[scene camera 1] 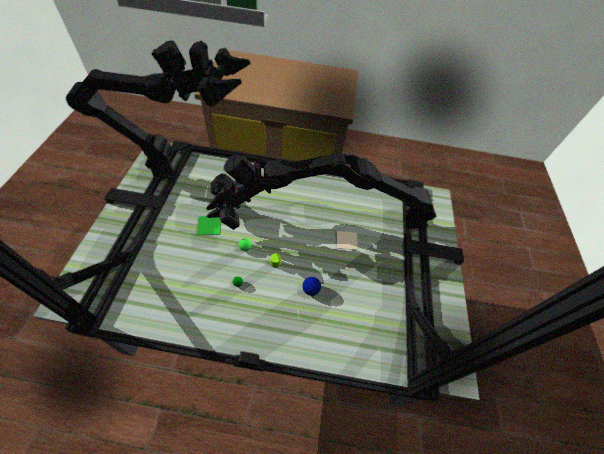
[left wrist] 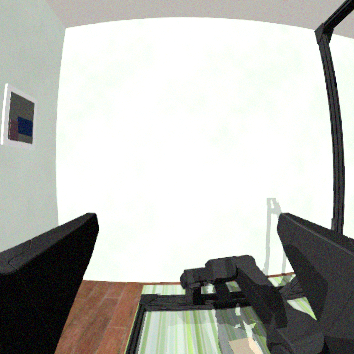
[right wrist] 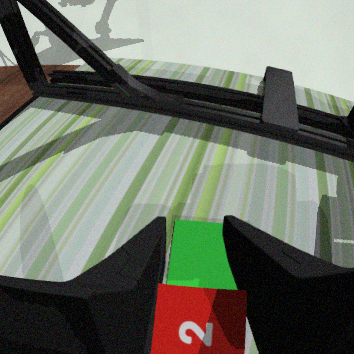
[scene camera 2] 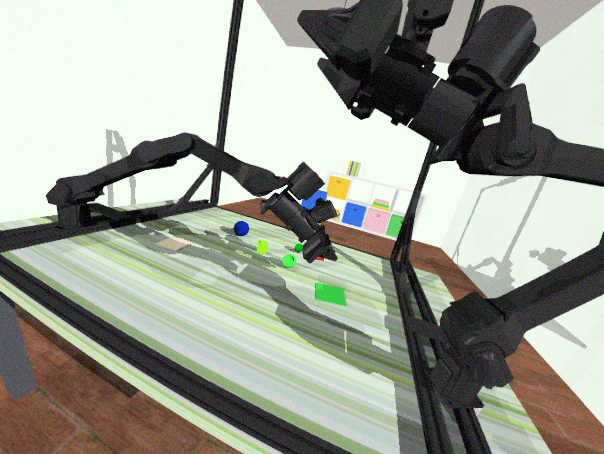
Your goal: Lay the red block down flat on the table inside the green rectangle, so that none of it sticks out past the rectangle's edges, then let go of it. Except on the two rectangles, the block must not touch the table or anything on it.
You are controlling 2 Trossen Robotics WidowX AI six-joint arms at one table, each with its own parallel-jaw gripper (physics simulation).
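Frame: origin at the left arm's base, x ahead, y left, z up, level; millimetres.
Where they show: left gripper, fingertip midpoint: [scene camera 1: 245, 71] [left wrist: 189, 222] [scene camera 2: 310, 42]; right gripper, fingertip midpoint: [scene camera 1: 207, 213] [right wrist: 194, 224] [scene camera 2: 335, 257]; left arm's base at its link origin: [scene camera 1: 162, 172] [scene camera 2: 451, 387]; right arm's base at its link origin: [scene camera 1: 416, 220] [left wrist: 192, 299] [scene camera 2: 74, 223].
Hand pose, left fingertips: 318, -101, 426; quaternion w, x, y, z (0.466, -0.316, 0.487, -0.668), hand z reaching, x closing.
Each offset is from my left fingertips to the top centre of the thing, as dx, dy, dz. "spot": to the spot under its first point.
The red block @[-118, -175, -339] [scene camera 2: 320, 258] [right wrist: 172, 315], marked with a white 2, is held between the fingers of my right gripper [scene camera 1: 220, 214] [scene camera 2: 322, 256] [right wrist: 194, 224], which is shut on it. In scene camera 1 the gripper hides it. The green rectangle @[spot: -176, -156, -444] [scene camera 1: 207, 226] [scene camera 2: 330, 295] [right wrist: 200, 255] lies flat on the table; in the right wrist view it shows beyond the block, partly covered by block and finger. The gripper is above the table, near the rectangle's right side in scene camera 1. My left gripper [scene camera 1: 244, 72] [scene camera 2: 310, 41] [left wrist: 189, 222] is open, empty and high up.
A light green ball @[-63, -261, -405] [scene camera 1: 244, 244] [scene camera 2: 289, 260] is nearest the right gripper. A yellow-green cylinder @[+23, -335, -411] [scene camera 1: 275, 260] [scene camera 2: 262, 247], a dark green ball @[-100, -383, -415] [scene camera 1: 237, 281] [scene camera 2: 298, 248] and a blue ball @[+111, -445, -390] [scene camera 1: 311, 285] [scene camera 2: 241, 228] are also there. A beige rectangle @[spot: +273, -293, -444] [scene camera 1: 346, 240] [scene camera 2: 172, 244] [left wrist: 244, 345] lies apart.
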